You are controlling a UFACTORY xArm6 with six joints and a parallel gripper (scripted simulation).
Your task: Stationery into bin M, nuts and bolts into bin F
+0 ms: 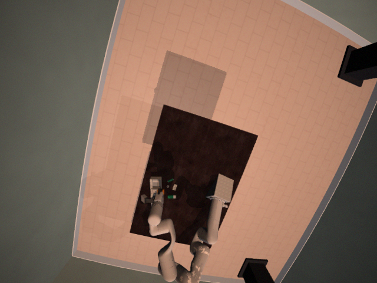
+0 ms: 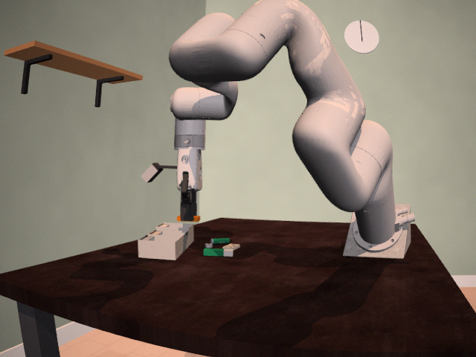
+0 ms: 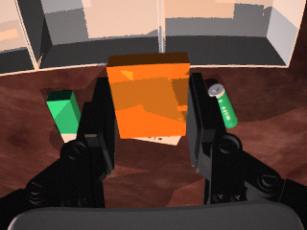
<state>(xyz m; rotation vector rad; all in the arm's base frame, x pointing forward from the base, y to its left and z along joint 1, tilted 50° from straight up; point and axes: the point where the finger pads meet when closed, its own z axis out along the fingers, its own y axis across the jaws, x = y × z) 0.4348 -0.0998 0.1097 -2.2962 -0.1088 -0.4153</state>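
My hand is 4 cm short of the pale double bin, 4 cm to the right of it and 7 cm above it. From my hand the other things lie so: orange block: 2 cm below; green cylinder: 6 cm behind, 8 cm to the right, 8 cm below; steel nut: 4 cm behind, 2 cm to the right, 8 cm below.
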